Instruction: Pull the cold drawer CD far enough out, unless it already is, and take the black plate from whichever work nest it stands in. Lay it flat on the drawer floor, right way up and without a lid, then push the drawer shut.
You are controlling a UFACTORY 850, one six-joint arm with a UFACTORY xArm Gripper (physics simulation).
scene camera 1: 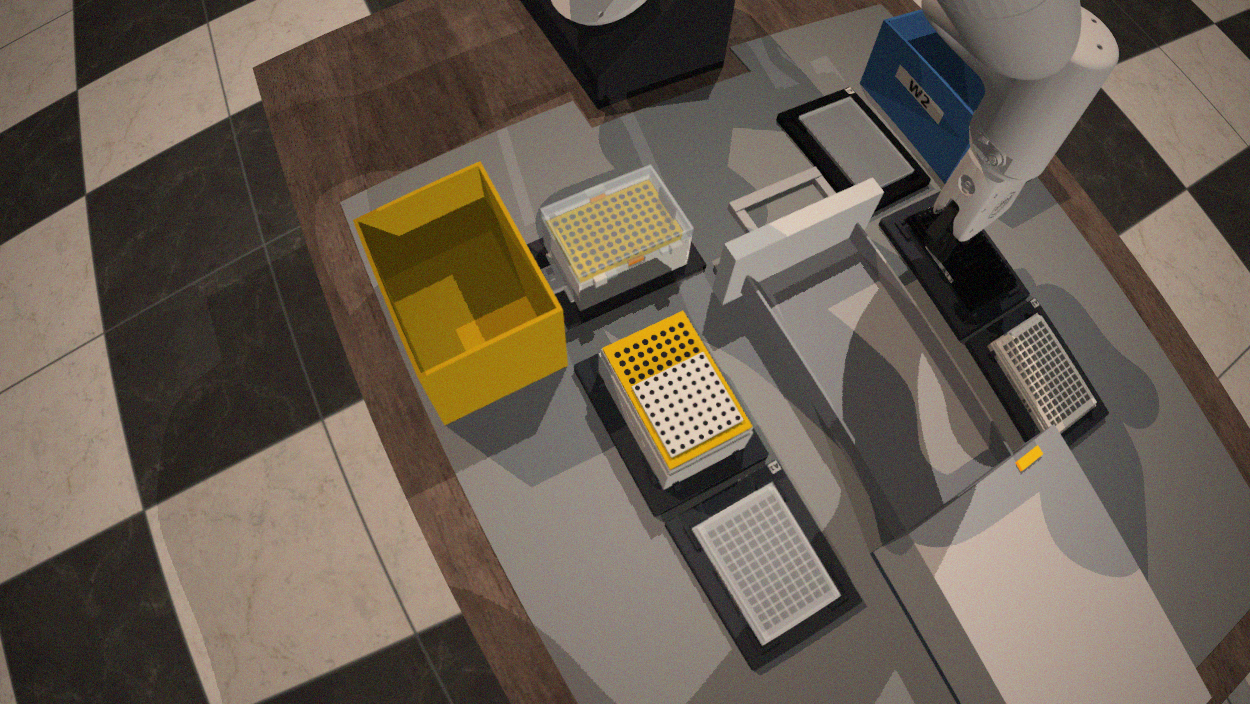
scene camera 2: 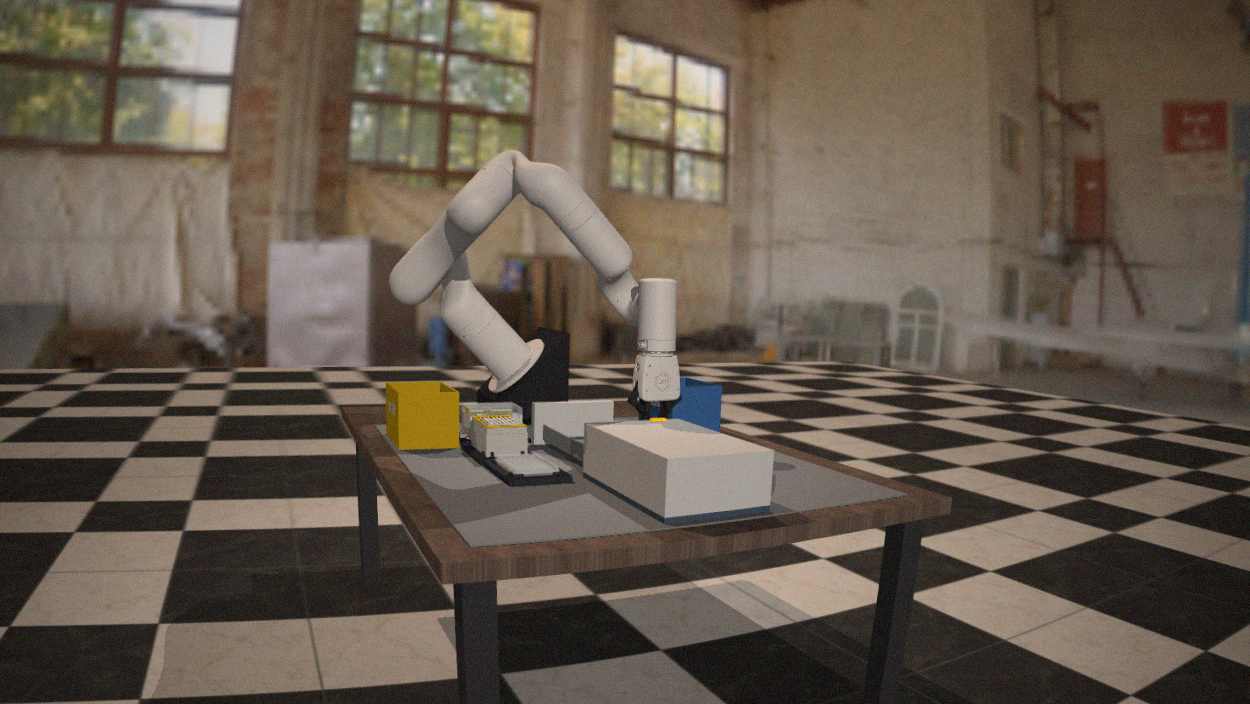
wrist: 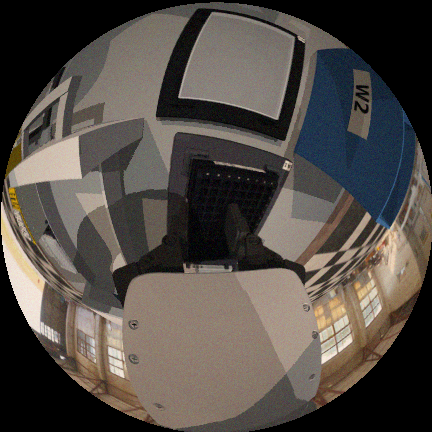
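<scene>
The black plate (scene camera 1: 984, 279) (wrist: 215, 185) lies flat, wells up and without a lid, in the black nest (scene camera 1: 896, 229) (wrist: 178, 170) labelled A1. My gripper (scene camera 1: 946, 262) (scene camera 2: 655, 409) (wrist: 207, 214) points down over it, part-way open. The right finger in the wrist view stands over the wells, inside the plate's edge. I see nothing gripped; the fingertips are dark against the plate and their exact contact is hard to tell. The drawer (scene camera 1: 800, 236) (scene camera 2: 572, 419) (wrist: 47, 162) stands pulled out from its white cabinet (scene camera 1: 1049, 612) (scene camera 2: 673, 463), beside the A1 nest. No plate shows on its floor.
A blue W2 bin (scene camera 1: 949, 118) (scene camera 2: 704, 406) (wrist: 330, 110) and a nest with a pale flat lid or plate (scene camera 1: 852, 139) (wrist: 240, 65) stand close by. A white plate (scene camera 1: 1045, 371) adjoins A1. Beyond the drawer stand tip racks (scene camera 1: 686, 402) (scene camera 1: 616, 227) and a yellow bin (scene camera 1: 489, 376) (scene camera 2: 422, 415).
</scene>
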